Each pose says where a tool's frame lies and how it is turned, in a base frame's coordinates. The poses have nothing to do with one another.
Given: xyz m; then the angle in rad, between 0 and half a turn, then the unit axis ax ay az.
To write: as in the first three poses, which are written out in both.
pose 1, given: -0.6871 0.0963 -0.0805 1.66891 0.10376 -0.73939 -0.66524
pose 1, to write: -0.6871 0.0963 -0.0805 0.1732 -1.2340 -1.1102
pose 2, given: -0.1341 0.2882 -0.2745 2.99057 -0.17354 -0.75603 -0.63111
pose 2, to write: -0.1341 0.2882 -0.2745 -0.5190 -2.2610 -1.8874
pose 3, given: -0.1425 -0.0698 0.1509 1.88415 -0.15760 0.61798 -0.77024
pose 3, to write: -0.1425 -0.0698 0.1509 -0.2969 1.1644 -1.4512
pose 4, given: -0.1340 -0.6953 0.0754 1.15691 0.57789 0.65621 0.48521
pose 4, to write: -0.1340 -0.6953 0.0754 0.6686 0.7592 0.5613
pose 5, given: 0.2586 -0.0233 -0.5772 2.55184 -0.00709 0.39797 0.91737
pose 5, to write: 0.2586 -0.0233 -0.5772 -0.0181 1.0156 2.3410
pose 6, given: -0.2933 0.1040 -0.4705 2.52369 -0.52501 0.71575 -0.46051
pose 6, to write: -0.2933 0.1040 -0.4705 -1.3250 1.8063 -1.1622
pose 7, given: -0.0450 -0.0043 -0.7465 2.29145 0.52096 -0.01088 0.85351
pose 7, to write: -0.0450 -0.0043 -0.7465 1.1938 -0.0249 1.9558
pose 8, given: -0.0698 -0.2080 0.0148 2.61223 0.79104 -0.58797 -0.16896
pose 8, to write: -0.0698 -0.2080 0.0148 2.0664 -1.5359 -0.4414
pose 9, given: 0.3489 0.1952 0.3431 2.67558 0.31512 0.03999 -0.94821
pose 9, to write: 0.3489 0.1952 0.3431 0.8431 0.1070 -2.5370
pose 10, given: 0.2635 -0.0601 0.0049 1.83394 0.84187 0.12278 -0.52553
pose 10, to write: 0.2635 -0.0601 0.0049 1.5439 0.2252 -0.9638
